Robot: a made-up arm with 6 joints. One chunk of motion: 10 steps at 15 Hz.
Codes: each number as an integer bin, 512 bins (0 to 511) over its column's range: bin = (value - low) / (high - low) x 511, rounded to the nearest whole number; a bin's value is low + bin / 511 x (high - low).
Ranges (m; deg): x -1.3..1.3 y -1.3..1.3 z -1.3..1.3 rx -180..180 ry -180..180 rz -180..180
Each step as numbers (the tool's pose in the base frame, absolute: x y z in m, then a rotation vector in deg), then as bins.
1 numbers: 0.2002 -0.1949 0.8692 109.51 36.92 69.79
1 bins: 295 217 426 411 308 355
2 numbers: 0.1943 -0.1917 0.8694 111.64 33.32 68.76
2 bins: 294 218 426 414 303 353
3 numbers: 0.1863 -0.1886 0.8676 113.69 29.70 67.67
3 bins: 292 218 426 417 298 352
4 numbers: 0.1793 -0.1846 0.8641 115.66 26.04 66.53
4 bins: 291 219 425 420 292 350
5 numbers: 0.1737 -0.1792 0.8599 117.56 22.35 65.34
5 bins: 290 220 425 422 287 348
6 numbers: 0.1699 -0.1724 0.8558 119.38 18.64 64.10
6 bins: 289 222 424 425 282 346
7 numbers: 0.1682 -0.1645 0.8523 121.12 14.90 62.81
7 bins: 289 223 423 427 277 345
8 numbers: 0.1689 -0.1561 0.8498 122.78 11.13 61.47
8 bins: 289 225 423 430 271 343
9 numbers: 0.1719 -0.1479 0.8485 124.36 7.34 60.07
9 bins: 289 226 422 432 266 341
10 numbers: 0.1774 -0.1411 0.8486 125.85 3.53 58.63
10 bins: 290 228 422 434 261 339
